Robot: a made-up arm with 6 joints.
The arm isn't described. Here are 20 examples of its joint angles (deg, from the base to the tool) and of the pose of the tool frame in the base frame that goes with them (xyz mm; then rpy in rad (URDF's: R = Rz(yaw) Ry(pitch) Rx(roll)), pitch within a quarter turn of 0, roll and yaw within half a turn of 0).
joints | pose
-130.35 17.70 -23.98 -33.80 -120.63 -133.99 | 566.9 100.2 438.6 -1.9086 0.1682 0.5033
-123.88 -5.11 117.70 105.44 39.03 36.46 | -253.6 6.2 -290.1 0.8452 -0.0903 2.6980
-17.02 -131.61 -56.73 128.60 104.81 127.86 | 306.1 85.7 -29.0 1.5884 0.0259 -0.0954
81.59 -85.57 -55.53 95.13 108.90 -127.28 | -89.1 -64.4 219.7 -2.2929 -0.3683 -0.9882
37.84 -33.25 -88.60 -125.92 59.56 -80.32 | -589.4 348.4 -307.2 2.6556 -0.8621 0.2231
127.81 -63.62 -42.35 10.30 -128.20 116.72 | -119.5 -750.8 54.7 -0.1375 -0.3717 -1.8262
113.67 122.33 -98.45 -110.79 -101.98 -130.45 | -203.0 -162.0 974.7 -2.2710 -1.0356 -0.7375
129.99 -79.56 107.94 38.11 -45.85 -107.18 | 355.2 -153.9 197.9 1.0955 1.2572 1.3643
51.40 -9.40 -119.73 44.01 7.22 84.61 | -155.1 -85.1 -457.2 2.5480 0.8489 -0.4377
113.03 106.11 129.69 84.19 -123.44 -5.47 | -701.9 -695.7 175.4 0.4551 0.6380 -2.9655
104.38 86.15 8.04 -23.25 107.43 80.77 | -417.0 -633.3 -155.0 -0.0679 0.2290 -2.6581
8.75 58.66 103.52 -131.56 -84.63 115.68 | 111.0 399.2 -310.9 -1.8298 -0.2878 0.1555
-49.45 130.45 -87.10 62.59 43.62 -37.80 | 163.2 199.9 507.3 0.7023 -0.3544 -2.4462
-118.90 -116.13 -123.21 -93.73 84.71 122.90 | -208.0 864.0 -176.5 -0.4844 0.2398 1.6714
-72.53 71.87 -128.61 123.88 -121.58 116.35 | 319.4 458.4 236.1 -0.5089 0.0431 3.0494
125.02 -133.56 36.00 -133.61 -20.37 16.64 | -120.4 -424.9 173.2 -1.1195 0.1666 -0.0285
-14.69 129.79 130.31 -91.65 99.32 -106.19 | -18.8 1168.4 538.9 3.0169 0.1977 -0.0291
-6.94 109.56 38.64 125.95 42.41 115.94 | 294.0 212.5 30.4 0.6886 -0.3557 -0.7685
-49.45 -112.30 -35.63 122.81 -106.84 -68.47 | -100.9 111.4 83.6 -0.8701 0.9498 -0.5276
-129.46 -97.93 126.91 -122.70 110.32 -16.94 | -244.9 656.8 490.2 0.0783 0.9016 -0.2080
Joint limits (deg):
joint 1: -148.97..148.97
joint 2: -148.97..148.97
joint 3: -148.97..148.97
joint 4: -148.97..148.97
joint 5: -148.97..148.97
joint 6: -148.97..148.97
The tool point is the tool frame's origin. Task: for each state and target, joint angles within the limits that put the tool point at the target. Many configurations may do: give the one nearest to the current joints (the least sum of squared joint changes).
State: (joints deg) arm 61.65 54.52 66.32 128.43 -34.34 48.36
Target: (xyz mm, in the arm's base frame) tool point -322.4 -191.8 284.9
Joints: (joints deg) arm 81.56 64.13 27.72 120.51 -40.00 60.03
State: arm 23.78 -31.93 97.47 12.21 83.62 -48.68
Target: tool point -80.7 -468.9 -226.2
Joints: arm 37.49 -39.33 107.05 -3.98 95.42 -64.32
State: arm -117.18 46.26 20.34 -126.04 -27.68 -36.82
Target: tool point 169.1 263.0 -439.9
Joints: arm -103.80 48.95 82.28 -127.56 -6.21 -60.05
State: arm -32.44 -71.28 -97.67 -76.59 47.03 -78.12
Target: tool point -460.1 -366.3 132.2
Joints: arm -2.22 -128.90 -119.78 -63.38 38.96 -59.62
